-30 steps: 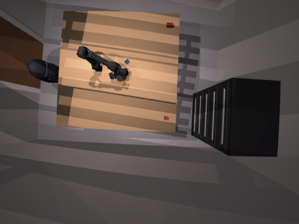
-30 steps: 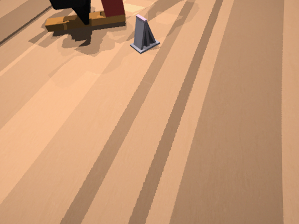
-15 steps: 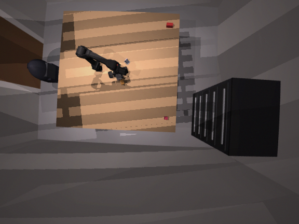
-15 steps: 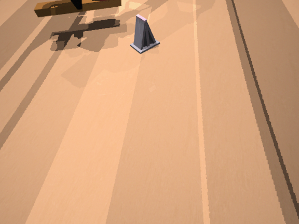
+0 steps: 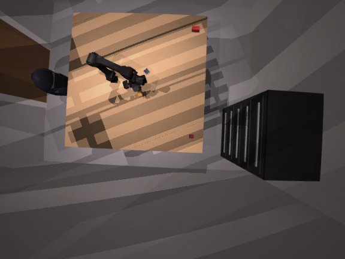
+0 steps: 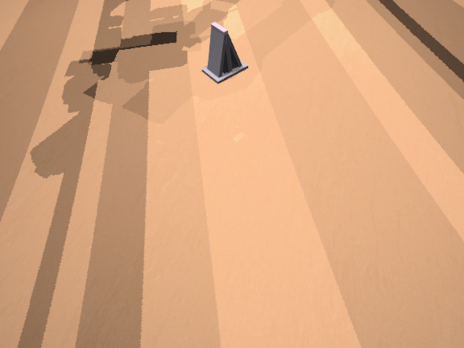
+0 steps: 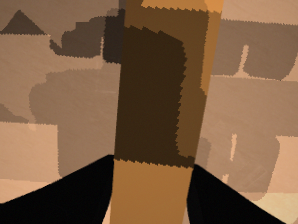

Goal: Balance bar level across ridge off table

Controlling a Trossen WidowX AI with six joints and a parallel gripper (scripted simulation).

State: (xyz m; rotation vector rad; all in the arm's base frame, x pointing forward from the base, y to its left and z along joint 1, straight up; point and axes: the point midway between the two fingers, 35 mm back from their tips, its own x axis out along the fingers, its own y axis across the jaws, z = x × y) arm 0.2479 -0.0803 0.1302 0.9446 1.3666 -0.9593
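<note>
My gripper tip is now 160 mm to the right of the dark blue-grey ridge, 60 mm above it and 50 mm short of it.
</note>
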